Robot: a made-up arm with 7 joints. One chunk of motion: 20 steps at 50 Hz.
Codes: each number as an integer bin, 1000 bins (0 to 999) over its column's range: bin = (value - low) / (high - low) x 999, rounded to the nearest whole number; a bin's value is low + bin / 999 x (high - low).
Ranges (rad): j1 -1.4..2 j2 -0.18..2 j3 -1.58..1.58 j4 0..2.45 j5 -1.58..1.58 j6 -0.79..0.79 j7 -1.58..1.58
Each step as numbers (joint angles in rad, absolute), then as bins.
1 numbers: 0.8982 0.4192 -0.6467 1.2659 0.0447 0.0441 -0.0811
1 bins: 675 275 295 516 514 527 474
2 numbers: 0.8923 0.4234 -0.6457 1.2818 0.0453 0.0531 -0.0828
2 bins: 674 277 295 523 514 533 473
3 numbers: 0.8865 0.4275 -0.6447 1.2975 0.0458 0.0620 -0.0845
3 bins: 672 278 296 529 514 539 473
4 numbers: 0.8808 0.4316 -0.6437 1.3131 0.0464 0.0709 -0.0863
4 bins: 670 280 296 535 514 544 472
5 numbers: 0.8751 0.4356 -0.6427 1.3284 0.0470 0.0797 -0.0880
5 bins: 668 282 296 542 514 550 472
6 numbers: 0.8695 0.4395 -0.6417 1.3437 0.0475 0.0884 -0.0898
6 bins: 667 284 297 548 515 555 471
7 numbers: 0.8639 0.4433 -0.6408 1.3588 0.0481 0.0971 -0.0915
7 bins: 665 286 297 554 515 561 471
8 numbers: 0.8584 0.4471 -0.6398 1.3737 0.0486 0.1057 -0.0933
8 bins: 664 287 297 560 515 566 470
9 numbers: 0.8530 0.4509 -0.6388 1.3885 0.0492 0.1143 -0.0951
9 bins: 662 289 298 566 515 572 469
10 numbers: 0.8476 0.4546 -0.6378 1.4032 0.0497 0.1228 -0.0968
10 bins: 660 291 298 572 515 577 469
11 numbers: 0.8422 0.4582 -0.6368 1.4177 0.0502 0.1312 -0.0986
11 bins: 659 292 298 578 515 582 468
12 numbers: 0.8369 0.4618 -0.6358 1.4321 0.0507 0.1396 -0.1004
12 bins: 657 294 298 584 516 588 468
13 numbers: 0.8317 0.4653 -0.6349 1.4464 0.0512 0.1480 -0.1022
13 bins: 656 296 299 590 516 593 467
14 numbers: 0.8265 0.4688 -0.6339 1.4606 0.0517 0.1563 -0.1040
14 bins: 654 297 299 596 516 598 467
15 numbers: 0.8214 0.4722 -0.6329 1.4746 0.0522 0.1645 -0.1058
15 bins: 653 299 299 601 516 604 466
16 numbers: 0.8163 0.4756 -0.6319 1.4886 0.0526 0.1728 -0.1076
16 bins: 651 300 300 607 516 609 465
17 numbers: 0.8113 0.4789 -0.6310 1.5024 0.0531 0.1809 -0.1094
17 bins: 650 302 300 613 516 614 465
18 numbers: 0.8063 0.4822 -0.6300 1.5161 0.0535 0.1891 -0.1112
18 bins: 648 303 300 618 516 619 464
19 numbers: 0.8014 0.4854 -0.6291 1.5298 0.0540 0.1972 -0.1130
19 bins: 647 305 301 624 517 624 464
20 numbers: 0.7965 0.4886 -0.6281 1.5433 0.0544 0.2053 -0.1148
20 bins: 645 306 301 629 517 629 463
